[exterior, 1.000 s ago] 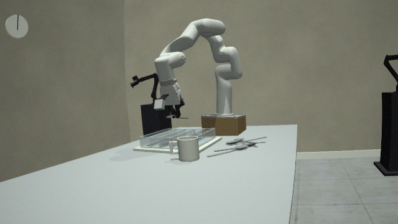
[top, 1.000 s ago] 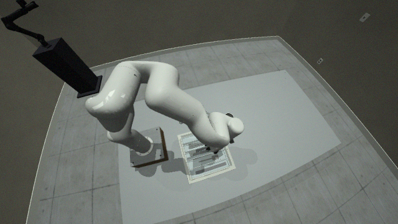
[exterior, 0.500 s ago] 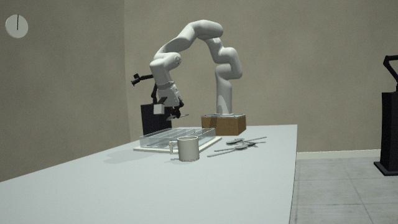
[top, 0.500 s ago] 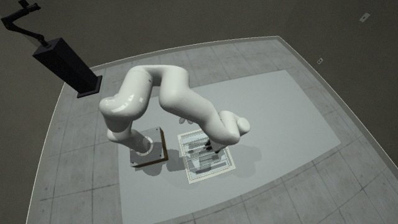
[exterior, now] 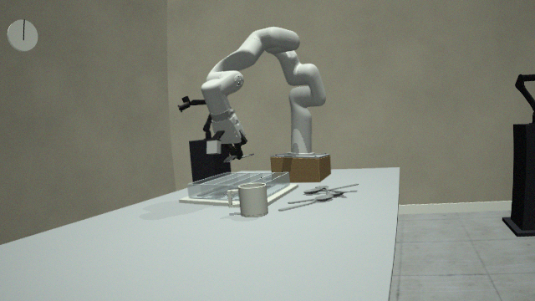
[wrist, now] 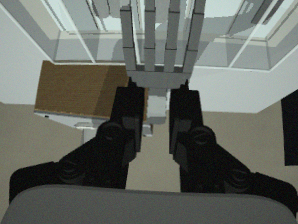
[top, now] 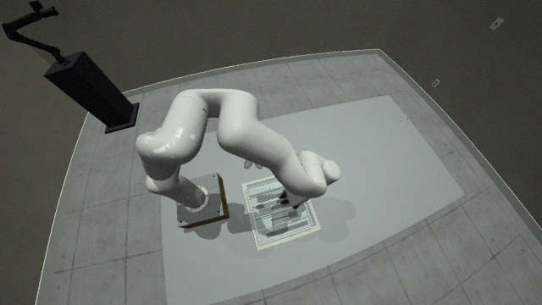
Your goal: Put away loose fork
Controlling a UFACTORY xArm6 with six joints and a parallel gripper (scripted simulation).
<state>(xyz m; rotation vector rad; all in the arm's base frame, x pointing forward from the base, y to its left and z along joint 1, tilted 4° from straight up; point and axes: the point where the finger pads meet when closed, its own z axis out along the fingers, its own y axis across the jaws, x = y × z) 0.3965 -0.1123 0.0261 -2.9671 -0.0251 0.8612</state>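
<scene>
Right now the clear cutlery tray is 20 mm behind my hand and 110 mm below it. From my hand the other things lie so: white mug 220 mm ahead, 170 mm to the left, 120 mm below.
</scene>
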